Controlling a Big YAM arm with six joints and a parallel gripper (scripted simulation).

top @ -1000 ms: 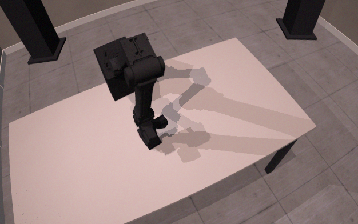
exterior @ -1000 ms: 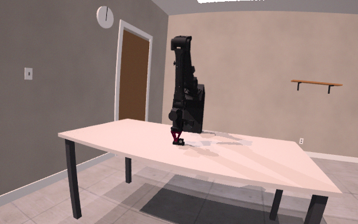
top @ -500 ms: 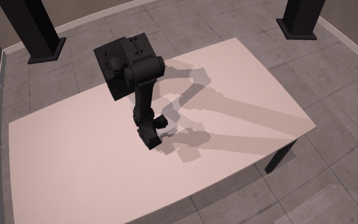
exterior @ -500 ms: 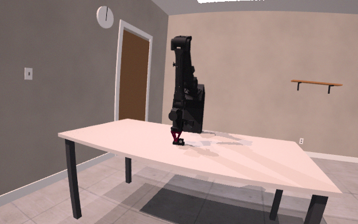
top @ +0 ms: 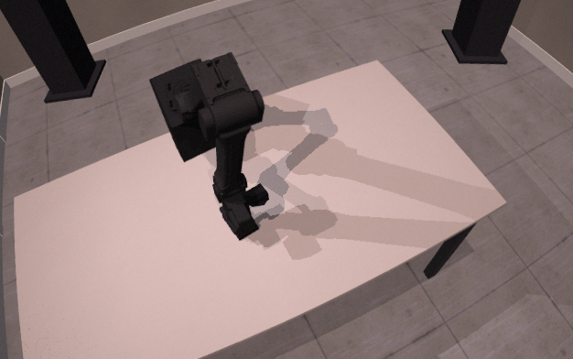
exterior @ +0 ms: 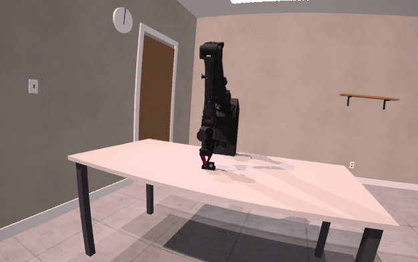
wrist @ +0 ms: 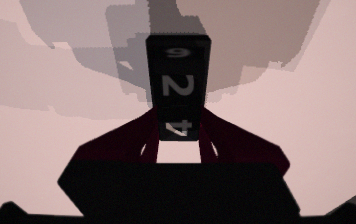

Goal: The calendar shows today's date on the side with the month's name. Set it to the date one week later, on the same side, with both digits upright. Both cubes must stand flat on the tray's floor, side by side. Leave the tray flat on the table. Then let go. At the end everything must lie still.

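The black calendar block is right at my hand. From my hand the other things lie so: black tray: 20 mm below, 10 mm to the left, 10 mm behind.
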